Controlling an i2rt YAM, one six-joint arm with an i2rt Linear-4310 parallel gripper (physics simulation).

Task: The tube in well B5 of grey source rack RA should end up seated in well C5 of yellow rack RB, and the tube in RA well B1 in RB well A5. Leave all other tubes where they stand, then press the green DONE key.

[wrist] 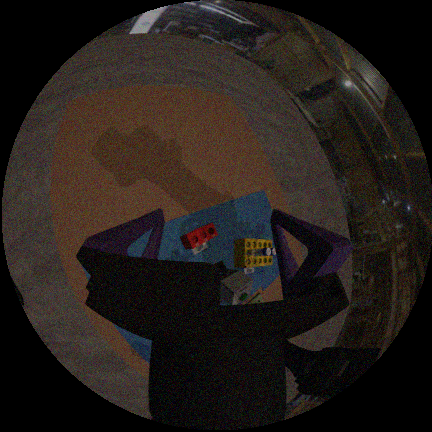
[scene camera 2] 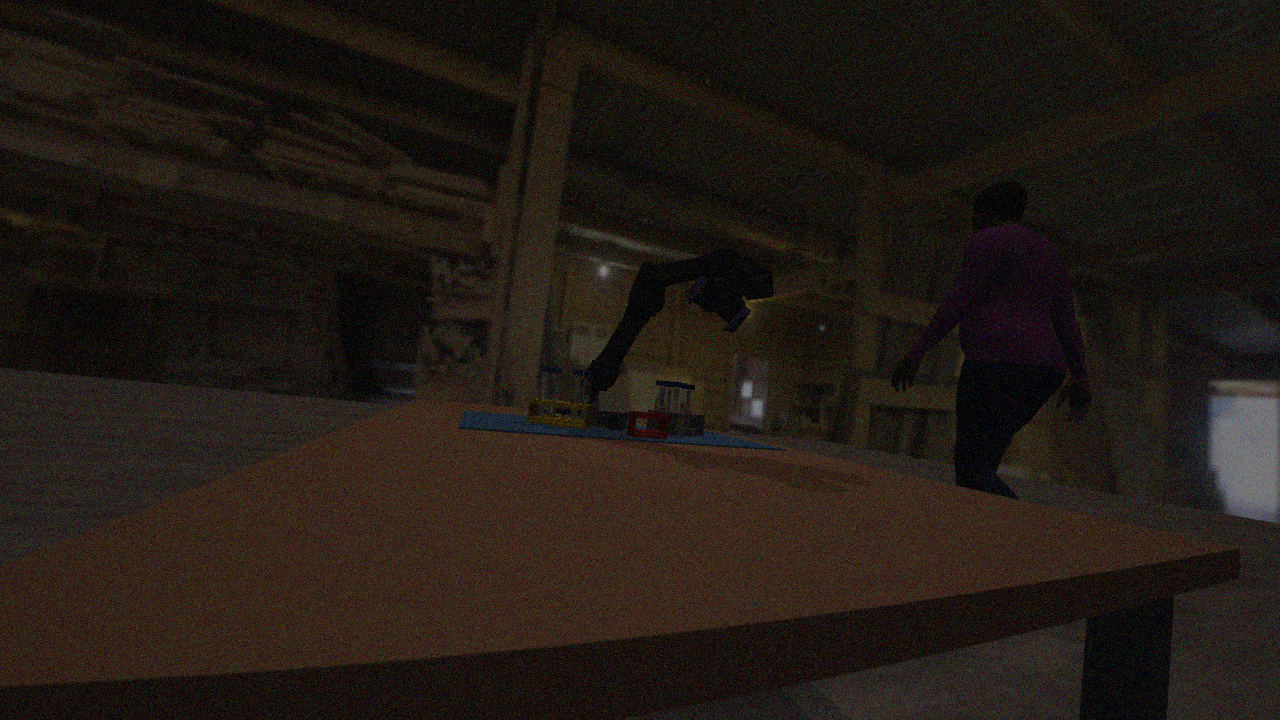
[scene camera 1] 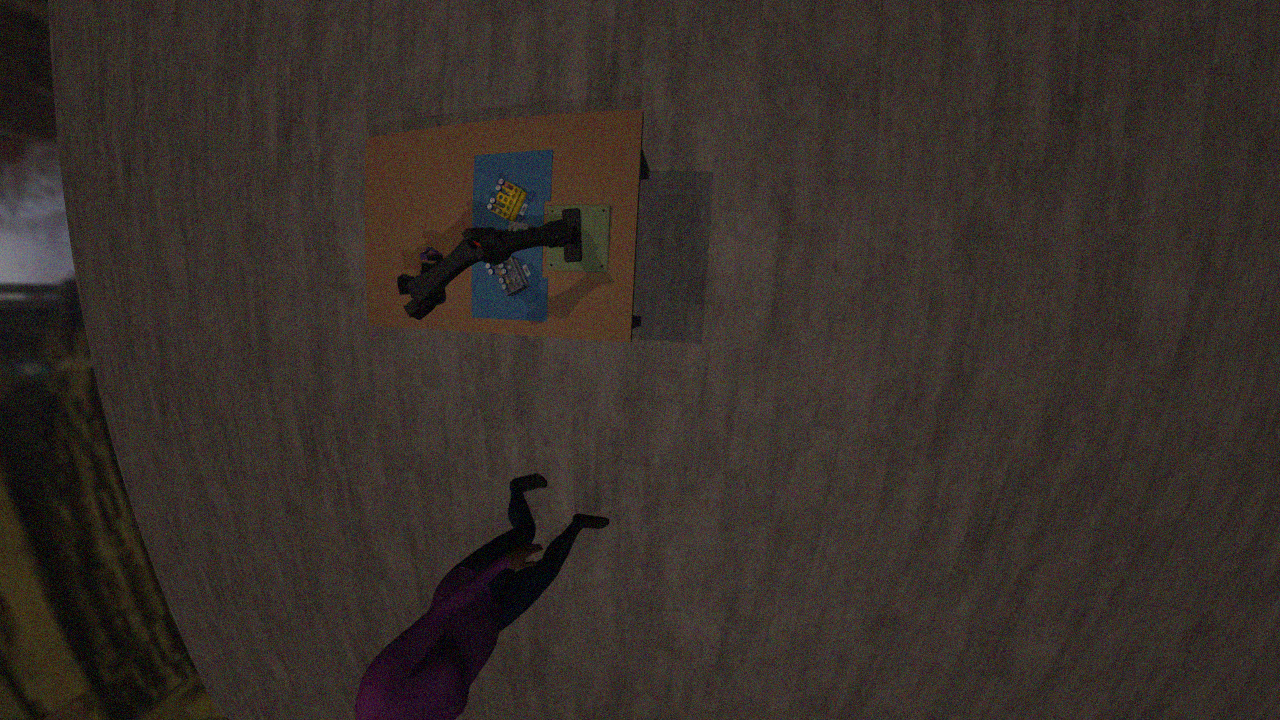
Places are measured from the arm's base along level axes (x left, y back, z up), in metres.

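Pixels of known places: gripper, fingertip midpoint: (wrist: 217, 214) (scene camera 2: 707, 314) (scene camera 1: 431, 259); arm's base at its link origin: (scene camera 1: 572, 235).
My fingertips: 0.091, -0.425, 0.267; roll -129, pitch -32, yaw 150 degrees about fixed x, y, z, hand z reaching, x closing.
Observation:
Ahead of a thing's pixels: the offset from my fingertips to its top centre, as dx, dy, dz. "spot": to the spot under its first point. Level surfaces: height alone.
The yellow rack RB {-0.243, +0.172, -0.222} (scene camera 1: 508, 202) (wrist: 240, 253) stands on the blue mat {dz -0.272} (scene camera 1: 510, 308) (wrist: 256, 204), with some tubes in it. The grey rack RA {+0.053, +0.170, -0.222} (scene camera 1: 514, 277) (scene camera 2: 694, 426) stands on the mat's other side; blue-capped tubes {spot: +0.008, +0.122, -0.156} (scene camera 2: 674, 385) stand upright in it. Its wells are too small and dark to identify, and it is hidden in the wrist view. The green DONE key {spot: -0.107, +0.238, -0.202} (wrist: 243, 297) is on a grey box {-0.114, +0.214, -0.188} (wrist: 237, 282), partly behind the gripper body. My gripper (scene camera 2: 716, 306) (wrist: 217, 214) is open and empty, high above the table, beyond the mat and away from both racks.
A small red rack (scene camera 2: 647, 424) (wrist: 200, 236) stands on the mat between the other racks; the arm covers that area in scene camera 1. The arm base sits on a green plate (scene camera 1: 596, 259). A person in purple (scene camera 1: 447, 635) (scene camera 2: 1013, 295) is beside the table.

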